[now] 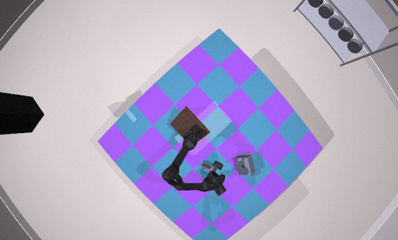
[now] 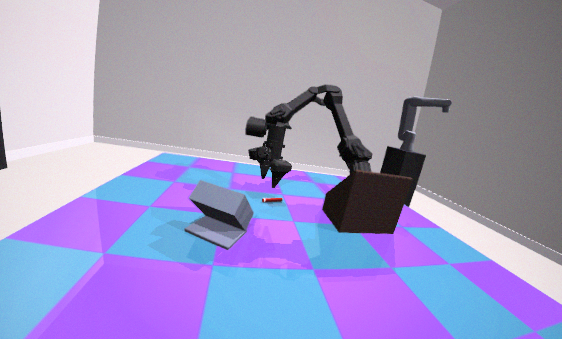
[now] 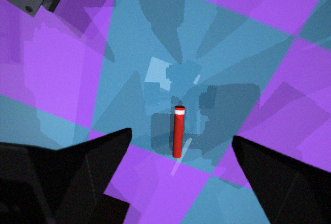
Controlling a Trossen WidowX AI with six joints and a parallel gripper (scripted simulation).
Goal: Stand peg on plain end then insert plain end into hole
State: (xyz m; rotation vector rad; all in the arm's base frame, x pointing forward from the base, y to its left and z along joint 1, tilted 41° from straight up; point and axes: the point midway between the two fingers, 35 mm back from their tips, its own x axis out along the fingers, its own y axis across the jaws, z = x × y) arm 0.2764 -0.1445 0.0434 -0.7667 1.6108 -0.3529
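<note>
Right now my gripper tip is 1 cm past the red peg and 7 cm above it. From my gripper tip the other things lie so: grey sloped panel (14 cm ahead, 19 cm to the left, 1 cm below).
</note>
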